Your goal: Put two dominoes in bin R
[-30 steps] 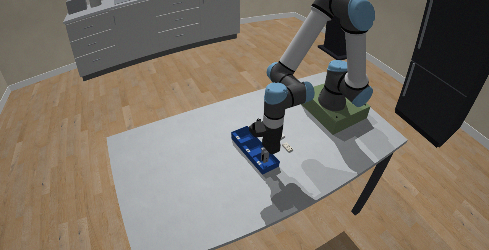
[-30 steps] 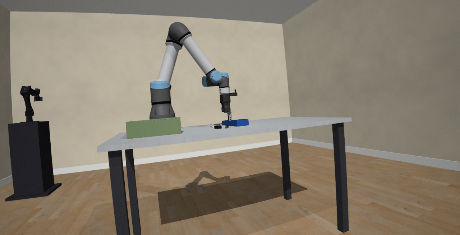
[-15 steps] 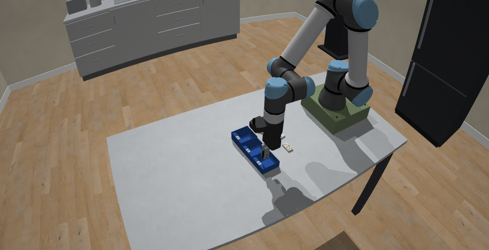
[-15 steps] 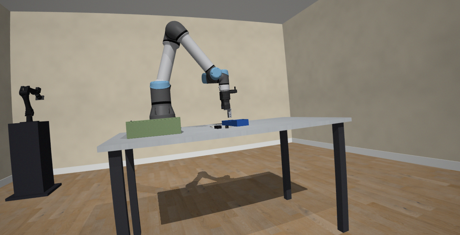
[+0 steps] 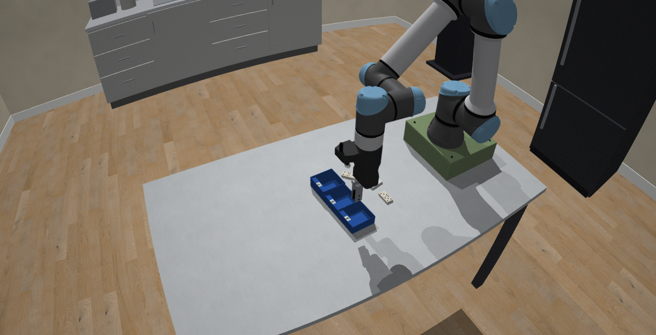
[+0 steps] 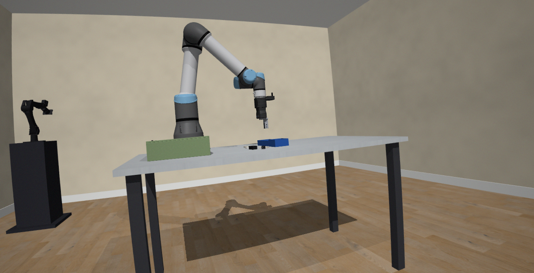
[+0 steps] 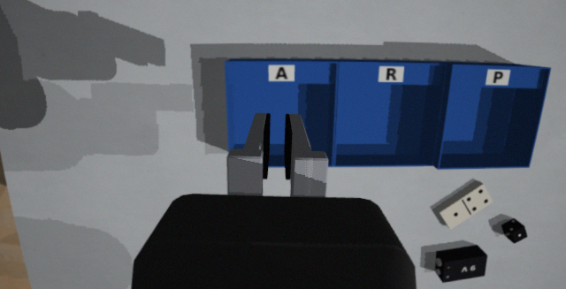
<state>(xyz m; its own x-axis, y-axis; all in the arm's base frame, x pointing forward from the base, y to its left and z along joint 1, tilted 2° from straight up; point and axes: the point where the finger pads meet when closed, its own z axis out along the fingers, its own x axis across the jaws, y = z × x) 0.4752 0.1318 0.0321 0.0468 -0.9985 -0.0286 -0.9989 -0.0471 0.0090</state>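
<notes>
My hand is 100 mm above the blue three-compartment bin and 90 mm to the left of it. Round my hand: black block (190 mm to the right, 160 mm behind, 110 mm below); small black die (250 mm to the right, 110 mm below, 110 mm behind).
</notes>
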